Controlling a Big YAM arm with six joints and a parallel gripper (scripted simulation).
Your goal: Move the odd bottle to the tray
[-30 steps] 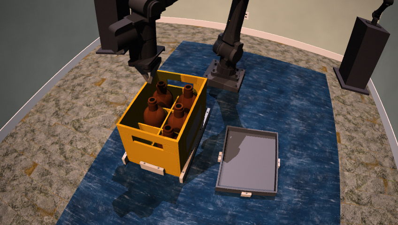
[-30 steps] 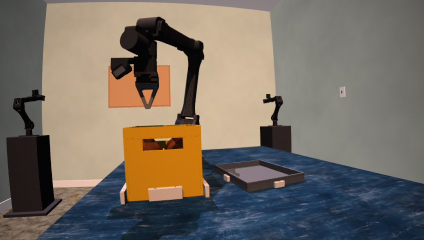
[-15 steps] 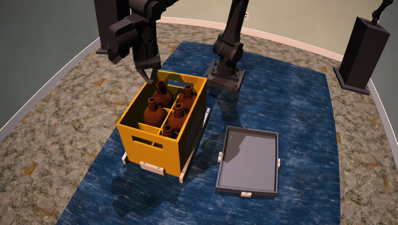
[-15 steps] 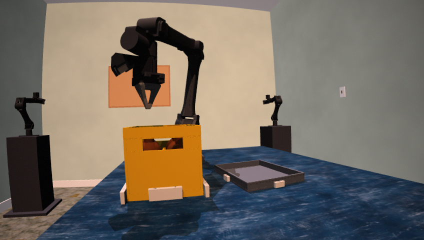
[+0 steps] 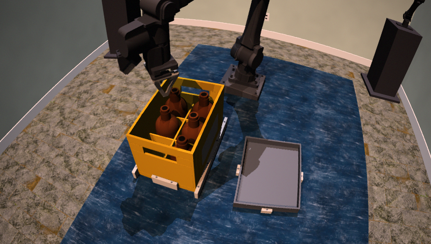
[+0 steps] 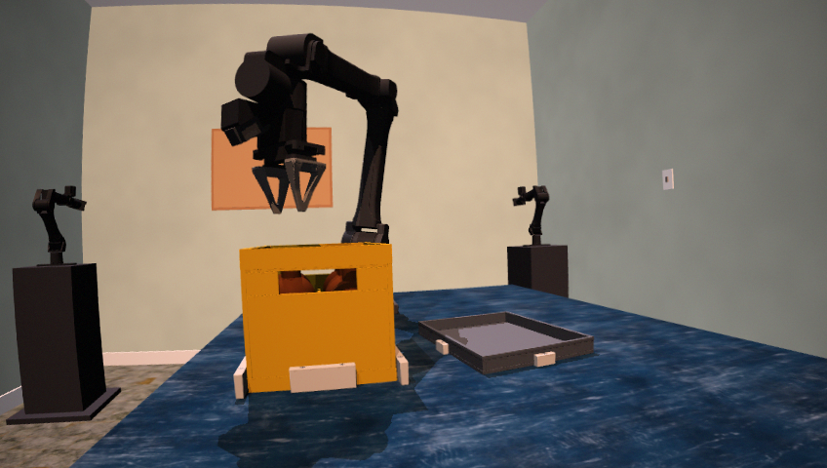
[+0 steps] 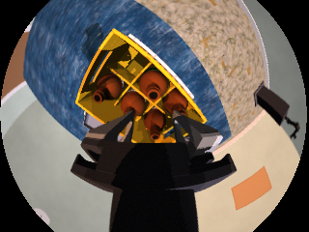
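My gripper is now 15 cm above the orange crate and 4 cm to the right of it. From my hand the other things lie so: dark grey tray 32 cm to the left, 22 cm below, 5 cm ahead.
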